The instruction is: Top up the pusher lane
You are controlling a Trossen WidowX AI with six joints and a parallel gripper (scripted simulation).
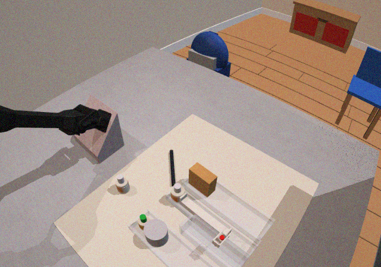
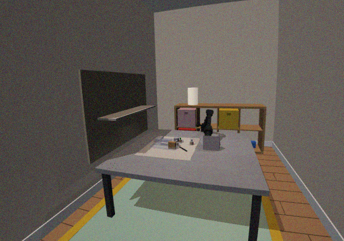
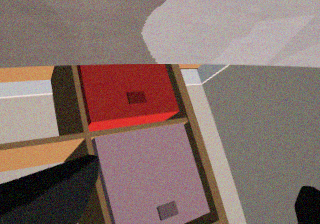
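The grey cylinder lies 50 cm to the left of my gripper tip, 25 cm ahead of it and 2 cm below it. The rest, counted from my gripper tip: red dot: 56 cm to the left, 40 cm ahead, 2 cm above; then brown box: 70 cm to the left, 26 cm ahead, 1 cm below; then black stick: 72 cm to the left, 15 cm ahead, 4 cm below.
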